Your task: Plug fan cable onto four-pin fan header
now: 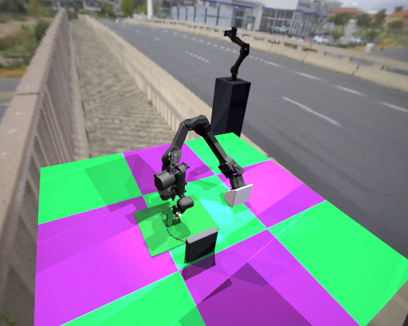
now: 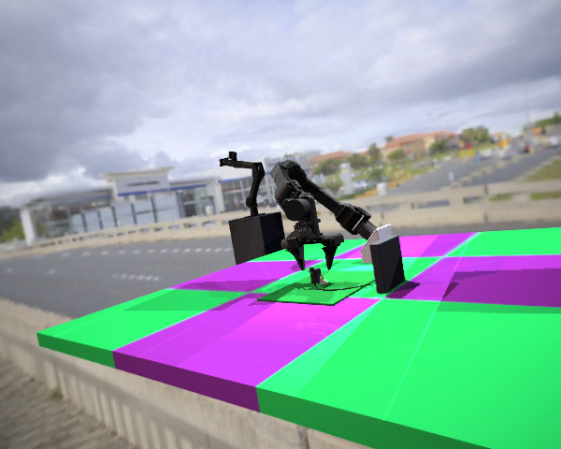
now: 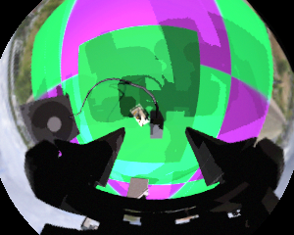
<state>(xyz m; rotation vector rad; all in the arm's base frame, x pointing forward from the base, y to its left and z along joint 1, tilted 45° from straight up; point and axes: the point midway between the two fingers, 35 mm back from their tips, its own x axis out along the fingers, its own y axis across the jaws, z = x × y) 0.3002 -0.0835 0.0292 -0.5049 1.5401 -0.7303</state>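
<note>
Right now my gripper tip is 20 mm above the dark plug. The rest, counted from my gripper tip: dark green board (50 mm below, 40 mm to the left, 30 mm ahead); then dark fan (220 mm to the left, 40 mm ahead, 20 mm above).
</note>
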